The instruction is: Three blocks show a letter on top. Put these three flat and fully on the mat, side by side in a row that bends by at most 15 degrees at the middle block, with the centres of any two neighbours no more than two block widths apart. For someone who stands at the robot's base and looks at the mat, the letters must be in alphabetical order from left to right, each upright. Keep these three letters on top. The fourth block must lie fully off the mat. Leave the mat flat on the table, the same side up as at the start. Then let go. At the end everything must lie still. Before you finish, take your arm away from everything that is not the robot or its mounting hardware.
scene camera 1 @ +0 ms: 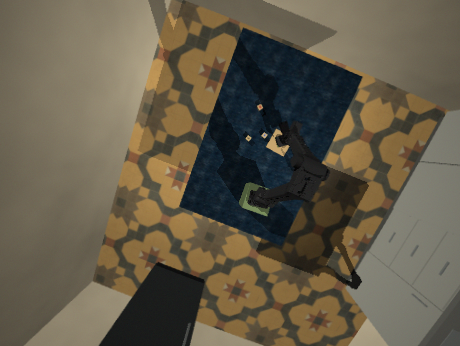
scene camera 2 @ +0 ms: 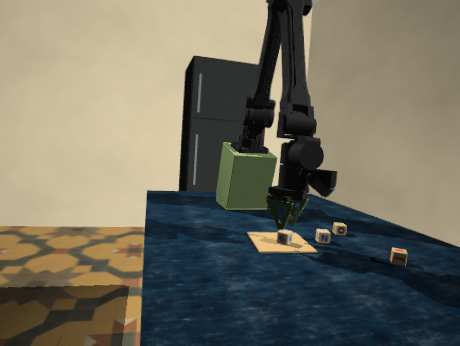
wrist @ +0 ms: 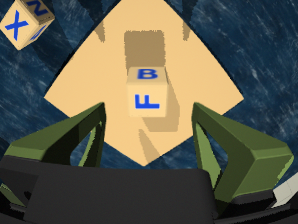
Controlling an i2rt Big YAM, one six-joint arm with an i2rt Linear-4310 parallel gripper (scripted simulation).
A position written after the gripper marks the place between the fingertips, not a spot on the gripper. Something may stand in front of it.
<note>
In view: the gripper (scene camera 2: 285, 227) and a tan mat (scene camera 2: 265, 242).
The tan mat is seen too in the wrist view (wrist: 98, 71). The gripper shows as well in the wrist view (wrist: 148, 109).
</note>
